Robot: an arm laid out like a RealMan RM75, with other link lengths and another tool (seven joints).
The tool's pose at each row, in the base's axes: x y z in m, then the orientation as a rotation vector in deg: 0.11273, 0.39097, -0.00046, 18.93, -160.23, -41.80; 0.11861, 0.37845, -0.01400, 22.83, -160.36, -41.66; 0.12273, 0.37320, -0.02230, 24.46, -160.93, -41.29; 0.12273, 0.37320, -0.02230, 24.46, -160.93, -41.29; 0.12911, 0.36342, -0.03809, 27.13, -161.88, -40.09; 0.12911, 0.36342, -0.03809, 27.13, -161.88, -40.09; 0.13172, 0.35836, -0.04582, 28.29, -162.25, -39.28
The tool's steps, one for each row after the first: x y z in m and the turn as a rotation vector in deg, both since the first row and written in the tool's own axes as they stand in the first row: -0.00439, -0.01837, 0.00423, 0.48, 0.15, -2.65; -0.00823, -0.02765, 0.00777, 1.02, -0.20, -3.78; -0.00823, -0.02765, 0.00777, 1.02, -0.20, -3.78; -0.01422, -0.04490, 0.01501, 2.26, -0.65, -5.56; -0.01422, -0.04490, 0.01501, 2.26, -0.65, -5.56; -0.01659, -0.05349, 0.01857, 2.97, -0.74, -6.29
